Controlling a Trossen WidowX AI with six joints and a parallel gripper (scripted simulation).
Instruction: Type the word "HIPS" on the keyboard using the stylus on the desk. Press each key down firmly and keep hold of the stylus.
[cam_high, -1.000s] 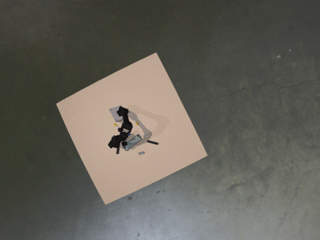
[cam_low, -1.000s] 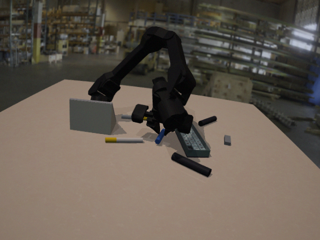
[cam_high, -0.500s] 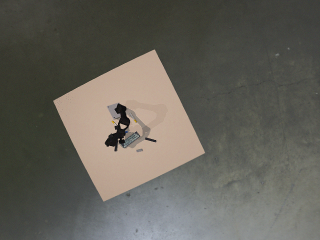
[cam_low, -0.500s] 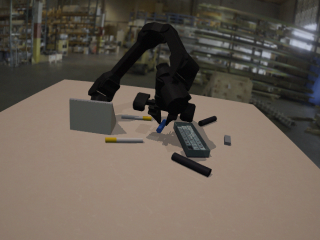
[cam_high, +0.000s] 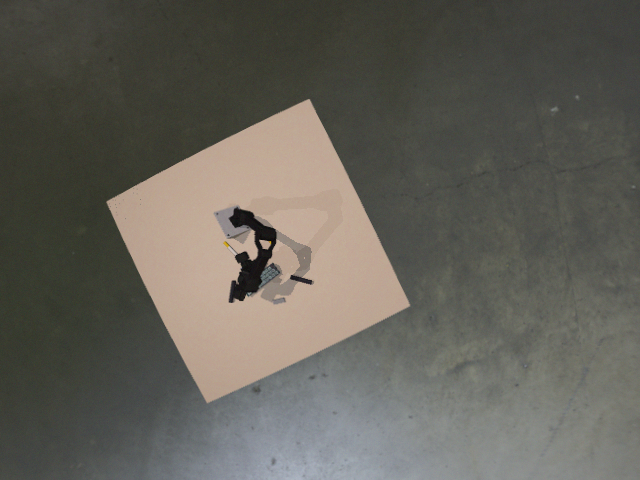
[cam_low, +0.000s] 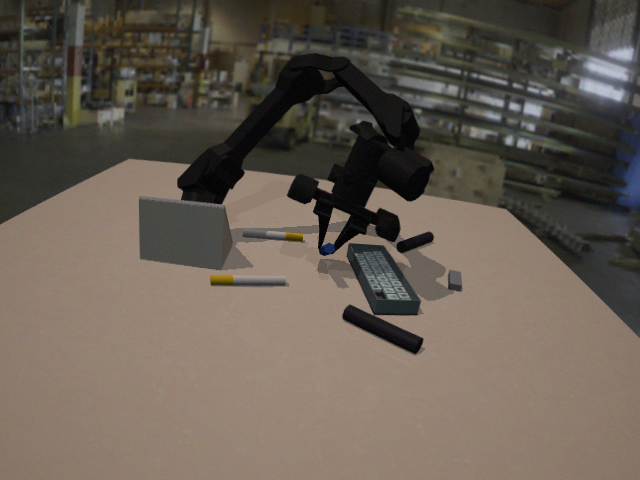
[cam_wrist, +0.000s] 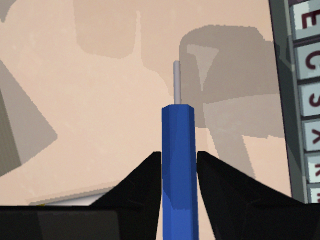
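My gripper tip is 1 cm to the right of the blue stylus and 1 cm above it. Also, from my gripper tip: grey block: 25 cm ahead, 4 cm below; stylus tip: 4 cm to the left, 2 cm below.
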